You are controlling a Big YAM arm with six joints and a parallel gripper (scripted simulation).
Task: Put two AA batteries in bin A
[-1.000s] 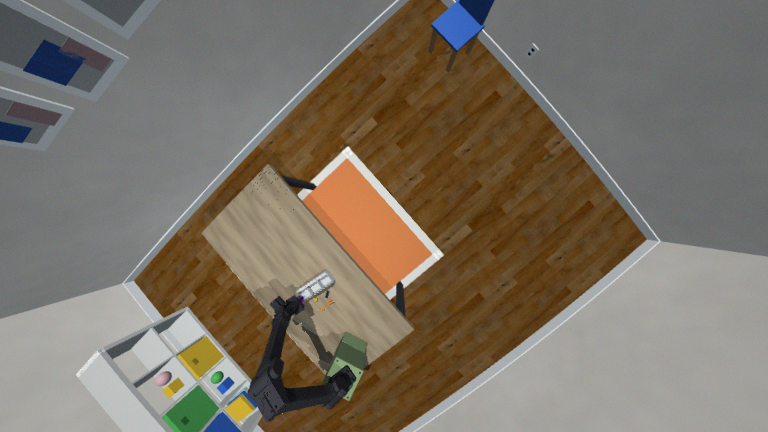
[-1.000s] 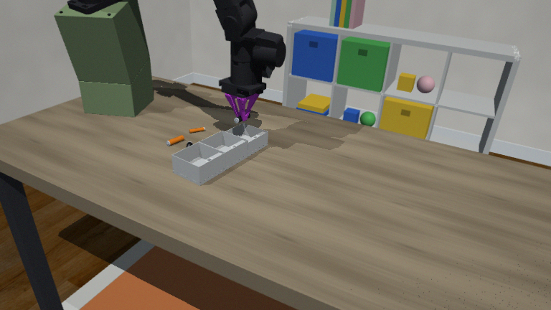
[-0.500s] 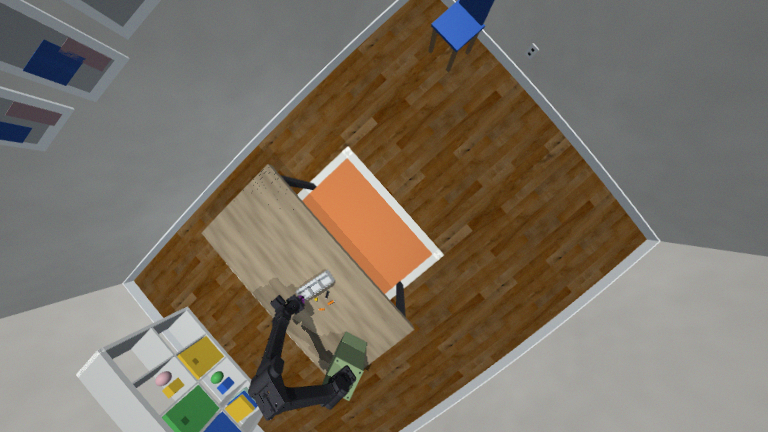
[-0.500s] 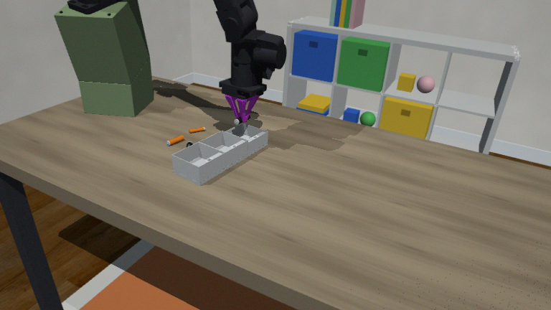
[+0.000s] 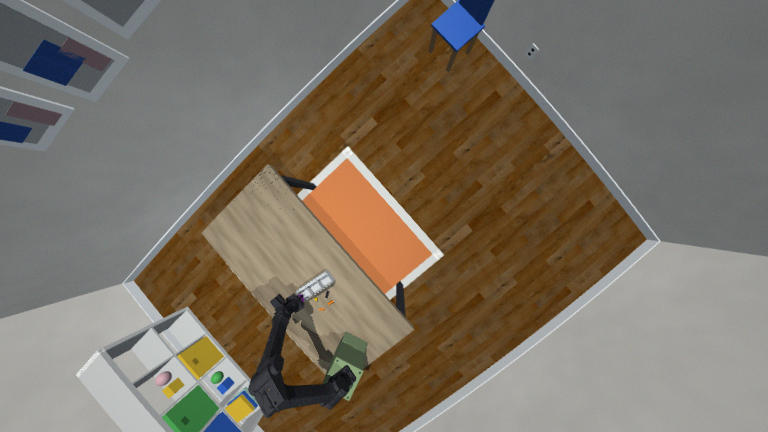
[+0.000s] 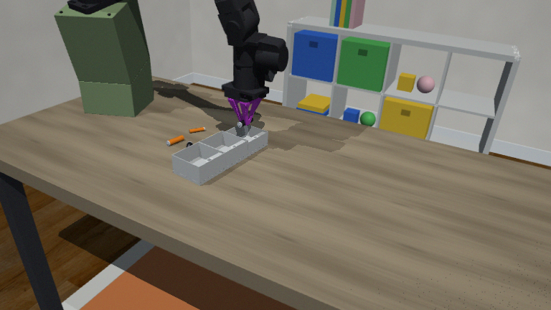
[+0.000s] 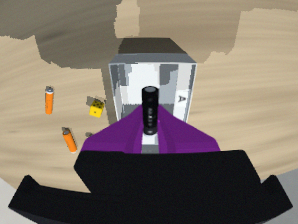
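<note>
The orange AA battery is 150 mm behind my hand, 100 mm to the right of it and 60 mm below it. Round my hand: yellow cube 80 mm behind, 30 mm to the right, 60 mm below; then grey three-compartment bin 90 mm to the right, 50 mm below; then orange battery 150 mm behind, 10 mm to the right, 60 mm below.
</note>
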